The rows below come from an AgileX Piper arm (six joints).
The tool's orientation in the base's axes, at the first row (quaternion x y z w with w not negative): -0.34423 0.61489 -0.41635 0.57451
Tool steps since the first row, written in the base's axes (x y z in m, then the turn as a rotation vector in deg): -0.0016 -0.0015 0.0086 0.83 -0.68 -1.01; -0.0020 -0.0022 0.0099 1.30 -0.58 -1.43; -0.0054 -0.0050 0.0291 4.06 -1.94 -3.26; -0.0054 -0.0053 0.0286 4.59 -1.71 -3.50; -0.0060 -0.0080 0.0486 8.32 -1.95 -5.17; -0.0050 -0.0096 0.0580 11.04 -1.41 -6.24; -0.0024 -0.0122 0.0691 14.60 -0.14 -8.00; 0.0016 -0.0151 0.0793 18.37 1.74 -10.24; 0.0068 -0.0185 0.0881 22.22 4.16 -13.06
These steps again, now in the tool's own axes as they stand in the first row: -0.0021 -0.0085 -0.0014 0.95 0.68 0.90; -0.0020 -0.0100 -0.0017 0.99 1.13 1.35; -0.0072 -0.0288 -0.0046 2.70 2.37 4.24; -0.0067 -0.0285 -0.0046 2.54 2.72 4.73; -0.0126 -0.0478 -0.0047 3.07 4.34 8.46; -0.0152 -0.0569 -0.0035 2.76 5.68 11.09; -0.0178 -0.0679 -0.0005 1.98 8.01 14.46; -0.0198 -0.0782 0.0039 0.84 11.03 17.97; -0.0210 -0.0873 0.0095 -0.55 14.81 21.49
